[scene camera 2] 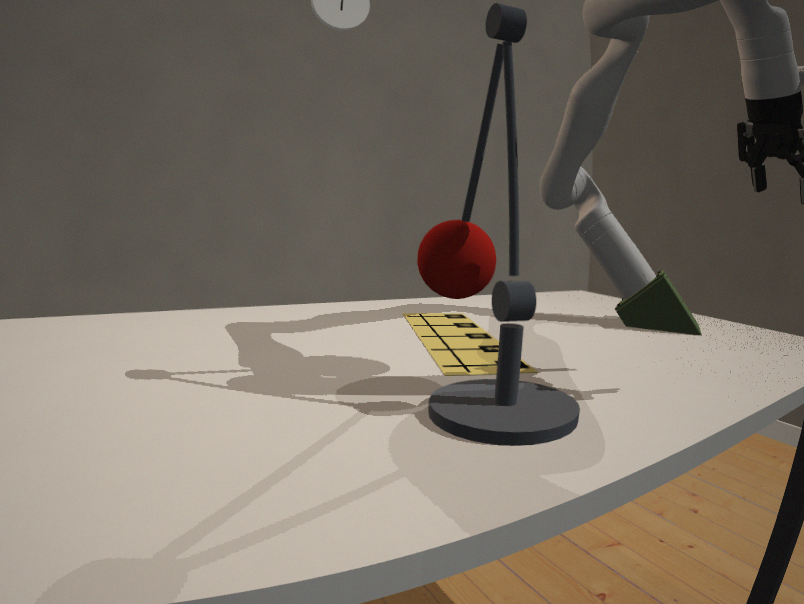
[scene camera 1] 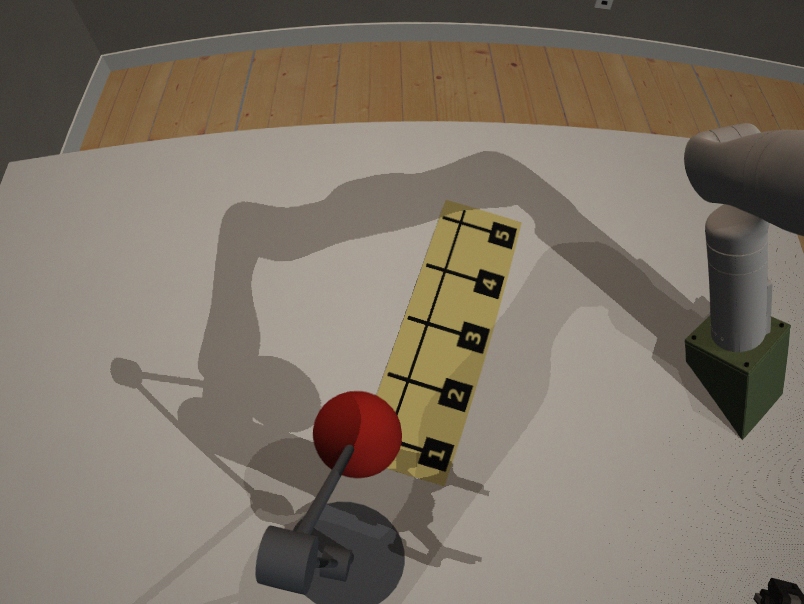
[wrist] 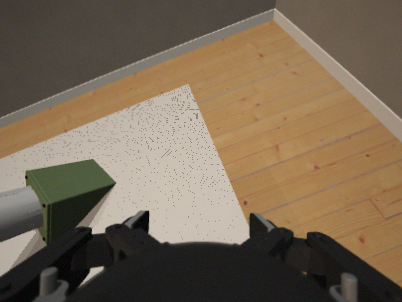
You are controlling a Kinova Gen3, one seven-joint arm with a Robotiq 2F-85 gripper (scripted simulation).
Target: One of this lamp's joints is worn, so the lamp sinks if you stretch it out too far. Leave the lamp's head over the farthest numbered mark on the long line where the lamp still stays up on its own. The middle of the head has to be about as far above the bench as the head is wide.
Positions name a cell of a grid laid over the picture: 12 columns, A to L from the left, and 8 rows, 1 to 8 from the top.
Note:
I see my gripper (scene camera 2: L3), a red ball lamp head (scene camera 1: F6), a yellow strip (scene camera 1: G5) and a round dark base (scene camera 2: H6).
My gripper also shows in the wrist view (wrist: F6). The red ball lamp head shows as well in scene camera 2 (scene camera 2: G4). The yellow strip shows as well in scene camera 2 (scene camera 2: G5).

